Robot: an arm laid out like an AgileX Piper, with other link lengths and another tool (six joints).
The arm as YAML. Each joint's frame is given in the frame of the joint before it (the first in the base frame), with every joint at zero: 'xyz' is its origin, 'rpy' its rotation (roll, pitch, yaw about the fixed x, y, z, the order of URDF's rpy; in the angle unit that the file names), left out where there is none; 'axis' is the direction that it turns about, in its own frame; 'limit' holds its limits. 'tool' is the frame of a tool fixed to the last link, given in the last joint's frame.
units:
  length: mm
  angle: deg
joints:
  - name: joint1
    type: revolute
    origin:
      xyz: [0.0, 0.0, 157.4]
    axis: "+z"
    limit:
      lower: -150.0
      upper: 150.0
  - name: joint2
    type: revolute
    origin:
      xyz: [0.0, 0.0, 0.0]
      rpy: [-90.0, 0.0, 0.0]
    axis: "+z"
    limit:
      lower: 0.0
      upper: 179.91
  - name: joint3
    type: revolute
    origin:
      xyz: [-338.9, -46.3, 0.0]
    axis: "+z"
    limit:
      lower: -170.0
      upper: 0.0
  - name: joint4
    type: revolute
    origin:
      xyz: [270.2, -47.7, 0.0]
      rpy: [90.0, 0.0, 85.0]
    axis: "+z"
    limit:
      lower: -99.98
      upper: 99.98
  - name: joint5
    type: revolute
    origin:
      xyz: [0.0, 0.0, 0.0]
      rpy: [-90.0, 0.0, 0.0]
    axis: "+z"
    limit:
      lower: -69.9
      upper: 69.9
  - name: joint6
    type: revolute
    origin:
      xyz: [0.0, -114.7, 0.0]
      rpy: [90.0, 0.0, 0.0]
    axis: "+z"
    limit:
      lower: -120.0
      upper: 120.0
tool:
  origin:
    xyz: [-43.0, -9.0, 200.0]
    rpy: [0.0, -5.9, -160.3]
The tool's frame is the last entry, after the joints.
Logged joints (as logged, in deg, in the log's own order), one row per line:
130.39, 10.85, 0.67, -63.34, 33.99, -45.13
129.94, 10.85, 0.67, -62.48, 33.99, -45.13
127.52, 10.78, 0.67, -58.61, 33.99, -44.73
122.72, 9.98, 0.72, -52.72, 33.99, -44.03
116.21, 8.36, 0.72, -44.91, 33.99, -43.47
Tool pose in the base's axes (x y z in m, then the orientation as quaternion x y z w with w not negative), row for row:
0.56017, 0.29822, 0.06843, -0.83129, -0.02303, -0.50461, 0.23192
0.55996, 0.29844, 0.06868, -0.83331, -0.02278, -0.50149, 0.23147
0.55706, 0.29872, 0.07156, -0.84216, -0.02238, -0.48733, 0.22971
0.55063, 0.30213, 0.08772, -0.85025, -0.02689, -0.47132, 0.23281
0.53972, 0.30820, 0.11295, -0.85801, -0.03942, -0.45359, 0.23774
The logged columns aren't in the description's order. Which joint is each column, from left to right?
Columns, left to right: joint2, joint4, joint6, joint5, joint1, joint3.
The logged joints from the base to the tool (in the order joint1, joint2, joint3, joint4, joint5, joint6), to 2 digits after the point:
33.99, 130.39, -45.13, 10.85, -63.34, 0.67
33.99, 129.94, -45.13, 10.85, -62.48, 0.67
33.99, 127.52, -44.73, 10.78, -58.61, 0.67
33.99, 122.72, -44.03, 9.98, -52.72, 0.72
33.99, 116.21, -43.47, 8.36, -44.91, 0.72

